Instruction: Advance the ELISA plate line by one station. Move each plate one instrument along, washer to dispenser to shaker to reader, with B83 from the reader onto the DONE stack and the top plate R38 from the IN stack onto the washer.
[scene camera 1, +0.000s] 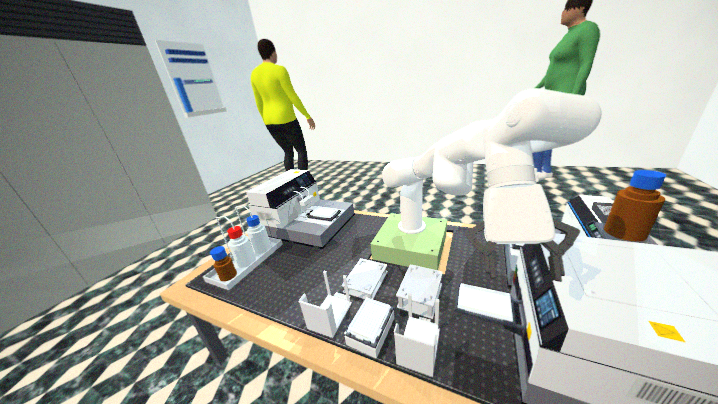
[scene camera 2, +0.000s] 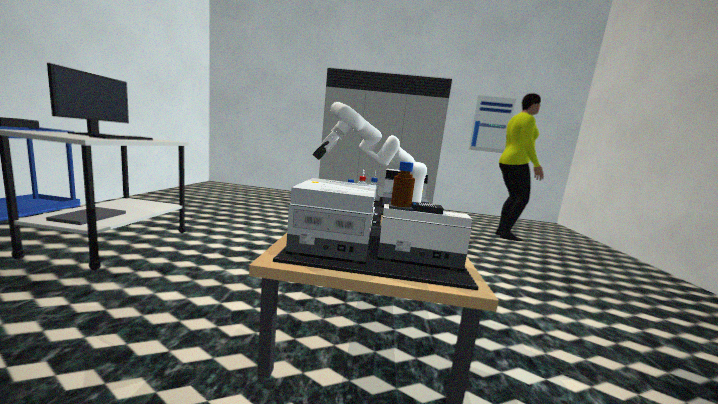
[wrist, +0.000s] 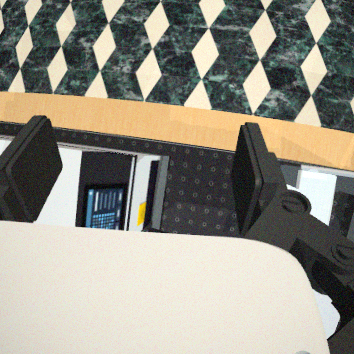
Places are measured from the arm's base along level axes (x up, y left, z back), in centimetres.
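Pixels of known places: gripper, fingertip midpoint: (scene camera 1: 523, 279) (scene camera 2: 315, 157) (wrist: 143, 143); arm's base, link origin: (scene camera 1: 411, 226).
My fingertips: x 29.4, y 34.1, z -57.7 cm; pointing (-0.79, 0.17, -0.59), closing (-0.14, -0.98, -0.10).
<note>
For each thing: its middle in the pictures, then the offset to it from my fingertips. "spot": a spot on its surface instead.
- large instrument, body centre: (wrist: 21, 240) (scene camera 1: 627, 330) (scene camera 2: 336, 215) dx -23.4, dy +24.8, dz +17.7 cm
- white instrument, body centre: (scene camera 1: 303, 204) (scene camera 2: 405, 188) dx -23.4, dy -94.5, dz +56.1 cm
- pale plate, body centre: (scene camera 1: 324, 212) dx -26.9, dy -81.7, dz +56.1 cm
- white device, surface spot: (scene camera 1: 370, 324) spot: dx -31.4, dy -33.1, dz +4.4 cm
- white tray, surface spot: (scene camera 1: 228, 282) spot: dx -36.7, dy -99.9, dz +5.5 cm
- large brown bottle, surface spot: (scene camera 1: 633, 213) spot: dx -5.6, dy +29.4, dz +41.8 cm
- smaller instrument, body centre: (scene camera 1: 569, 218) (scene camera 2: 422, 209) dx -16.4, dy +21.3, dz +56.5 cm
My gripper (scene camera 1: 524, 275) (scene camera 2: 319, 150) (wrist: 143, 143) is open and empty, high over the front right of the bench, beside the large instrument (scene camera 1: 627, 296) (scene camera 2: 331, 221). A white tray or plate (scene camera 1: 484, 303) sticks out from that instrument's left side. A grey and white instrument (scene camera 1: 311, 228) at the back left bears a pale plate (scene camera 1: 323, 213). Two low white stands (scene camera 1: 365, 277) (scene camera 1: 420, 288) are mid-bench. In front, a white device (scene camera 1: 370, 324) bears a plate, between two white corner-walled holders (scene camera 1: 317, 317) (scene camera 1: 415, 349). Plate labels cannot be read, so B83 and R38 cannot be told apart.
A white tray (scene camera 1: 228, 282) holds several capped bottles at the bench's left. The arm's green base (scene camera 1: 409, 246) stands at the back. A large brown bottle (scene camera 1: 633, 213) (scene camera 2: 403, 188) stands on the smaller instrument (scene camera 2: 424, 236). Two people stand beyond the bench.
</note>
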